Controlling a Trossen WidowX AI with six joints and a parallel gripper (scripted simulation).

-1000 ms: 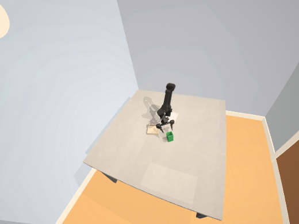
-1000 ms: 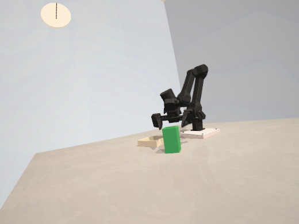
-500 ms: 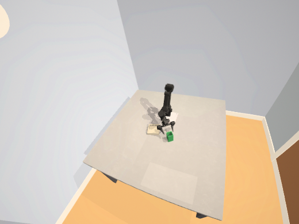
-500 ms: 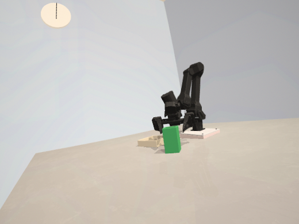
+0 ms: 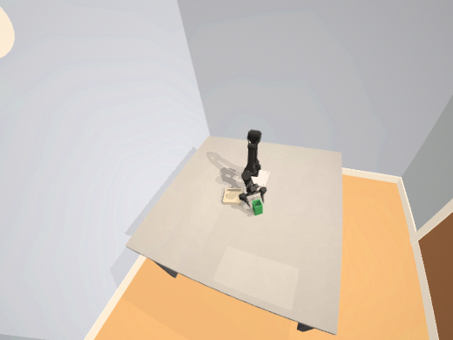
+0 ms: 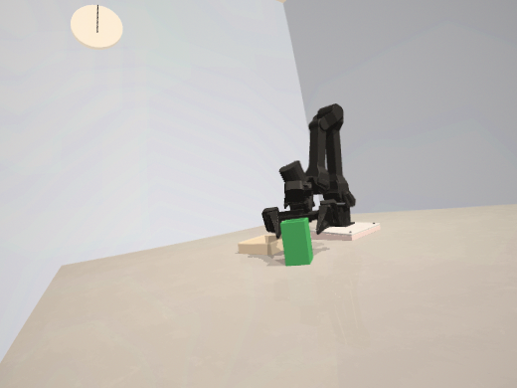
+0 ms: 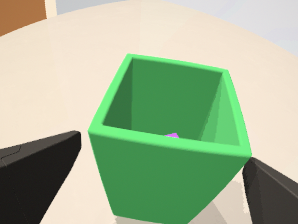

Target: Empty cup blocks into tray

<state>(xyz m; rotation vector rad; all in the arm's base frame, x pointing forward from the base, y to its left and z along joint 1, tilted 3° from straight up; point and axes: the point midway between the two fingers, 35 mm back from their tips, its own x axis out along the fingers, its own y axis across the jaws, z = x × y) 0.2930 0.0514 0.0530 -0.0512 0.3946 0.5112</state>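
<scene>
The green square cup is 10 mm ahead of my gripper tip and 40 mm below it.
</scene>
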